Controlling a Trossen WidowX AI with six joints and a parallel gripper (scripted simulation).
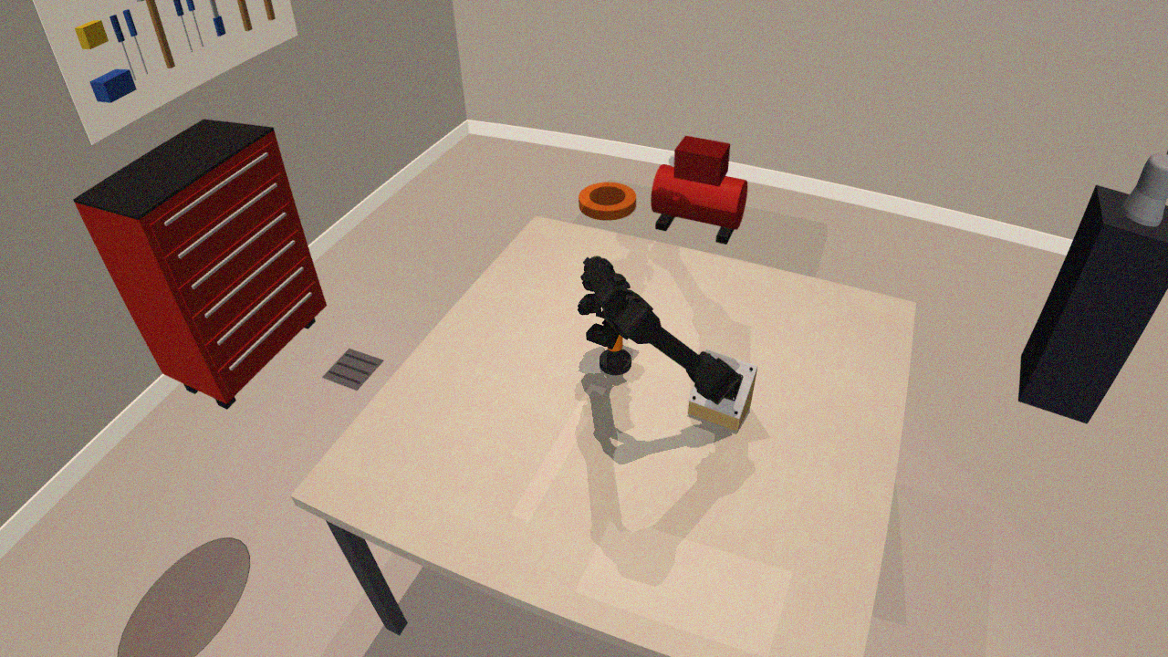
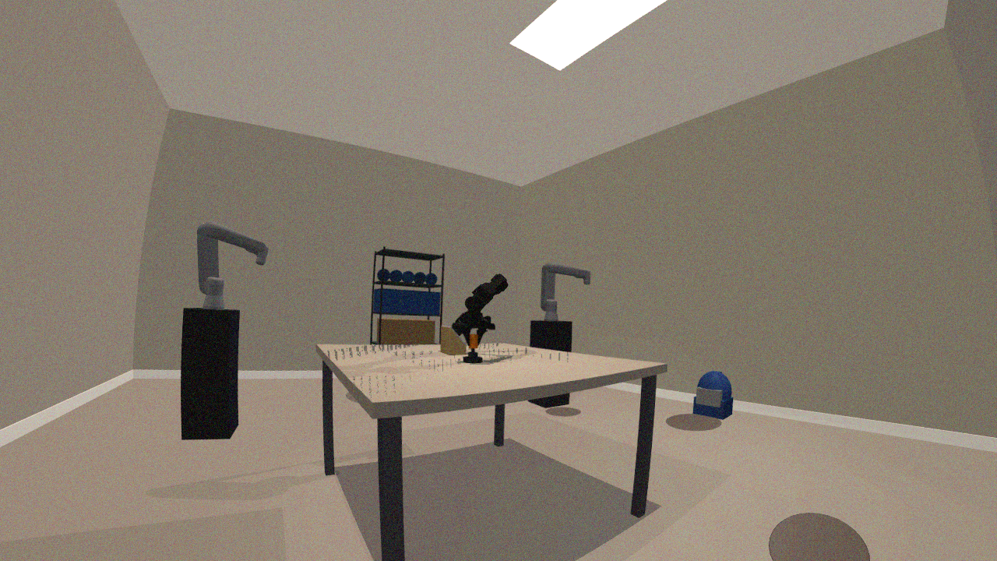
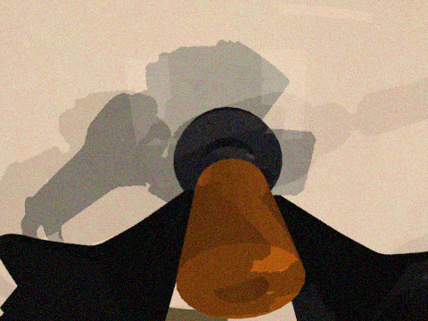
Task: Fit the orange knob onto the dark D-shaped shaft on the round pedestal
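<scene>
My gripper tip is 2 cm below the orange knob. Also, from my gripper tip: round pedestal (4 cm below).
</scene>
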